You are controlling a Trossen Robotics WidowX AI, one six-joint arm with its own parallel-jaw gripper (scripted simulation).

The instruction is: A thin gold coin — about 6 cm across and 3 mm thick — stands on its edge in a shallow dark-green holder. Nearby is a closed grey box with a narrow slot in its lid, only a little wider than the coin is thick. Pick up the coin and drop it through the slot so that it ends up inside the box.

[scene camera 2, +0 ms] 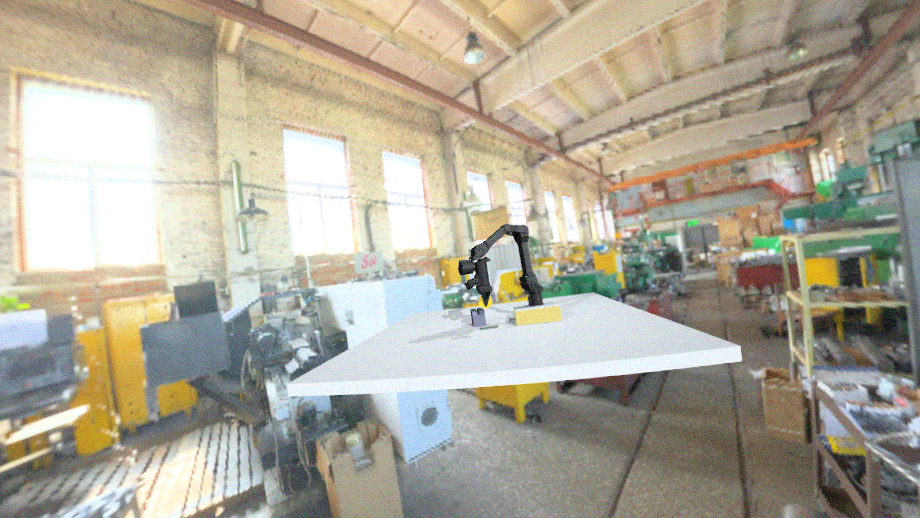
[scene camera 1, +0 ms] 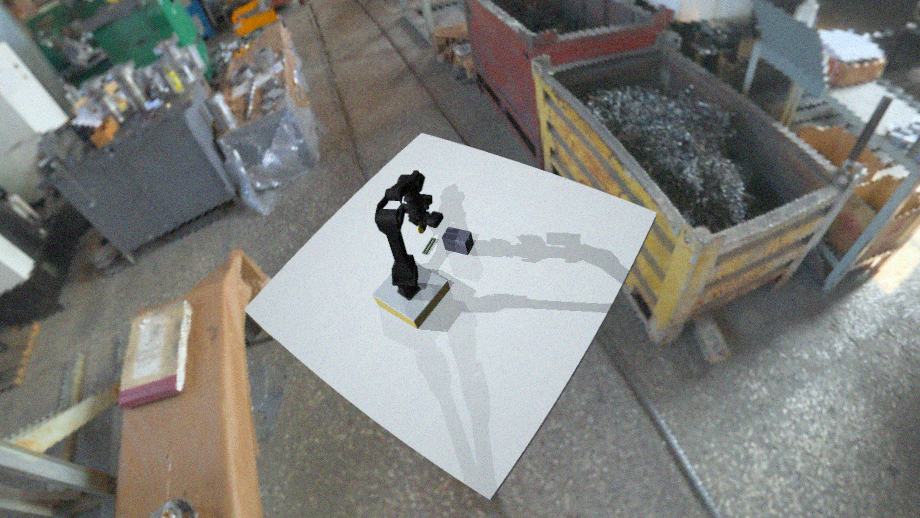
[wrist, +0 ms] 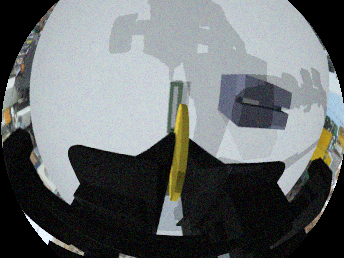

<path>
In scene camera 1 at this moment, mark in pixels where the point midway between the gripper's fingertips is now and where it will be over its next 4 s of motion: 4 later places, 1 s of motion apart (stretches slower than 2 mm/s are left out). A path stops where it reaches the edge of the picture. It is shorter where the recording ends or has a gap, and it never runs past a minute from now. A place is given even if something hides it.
My gripper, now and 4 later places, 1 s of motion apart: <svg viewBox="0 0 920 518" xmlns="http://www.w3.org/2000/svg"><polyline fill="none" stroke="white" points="423,229 422,230 426,230 444,228 454,229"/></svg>
</path>
